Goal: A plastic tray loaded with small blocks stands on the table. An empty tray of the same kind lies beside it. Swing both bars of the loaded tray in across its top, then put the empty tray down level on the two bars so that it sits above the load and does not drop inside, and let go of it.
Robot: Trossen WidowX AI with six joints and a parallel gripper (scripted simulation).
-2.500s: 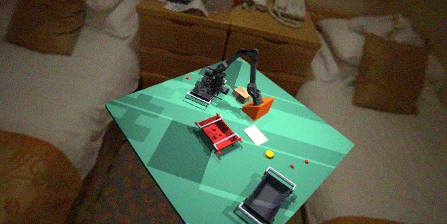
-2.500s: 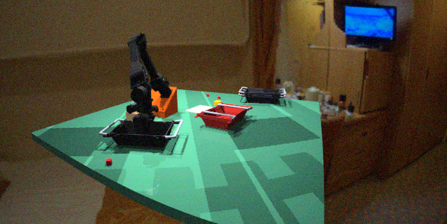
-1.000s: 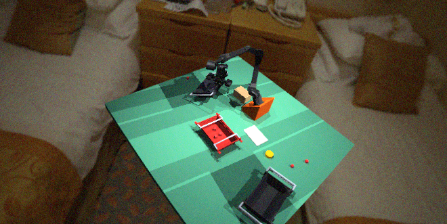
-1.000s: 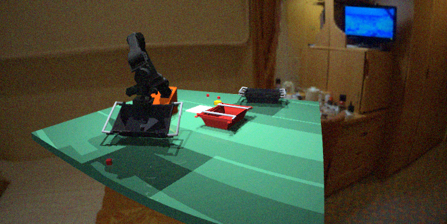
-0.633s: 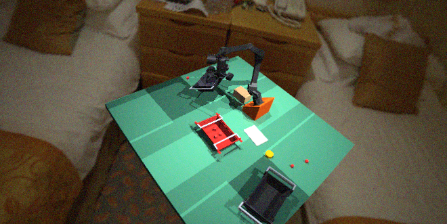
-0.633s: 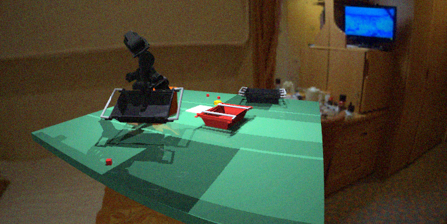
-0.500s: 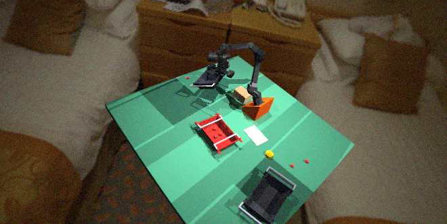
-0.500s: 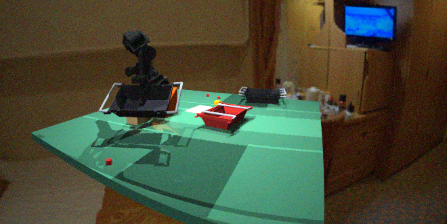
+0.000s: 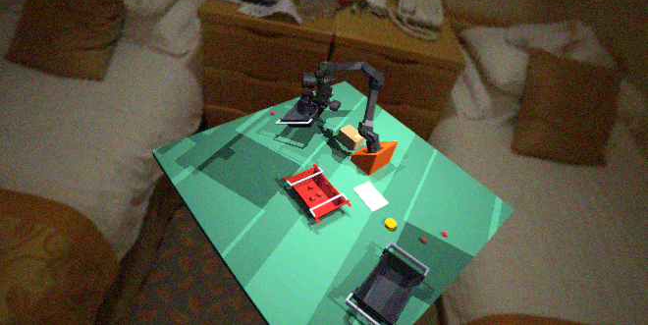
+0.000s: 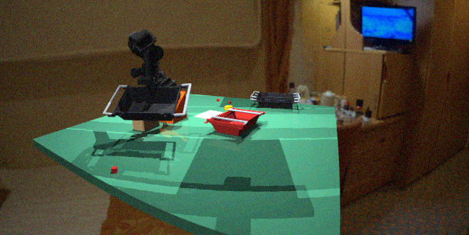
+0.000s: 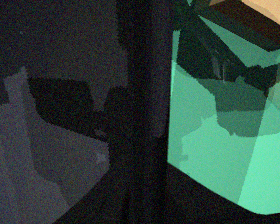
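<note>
Now: gripper tip 7 cm to the left of the black tray and 3 cm short of it. From my gripper tip the other things lie so: tan block: 17 cm behind, 15 cm below, 12 cm to the left; yellow disc: 60 cm to the left, 17 cm below, 10 cm ahead; white card: 44 cm to the left, 18 cm below, 4 cm ahead.
</note>
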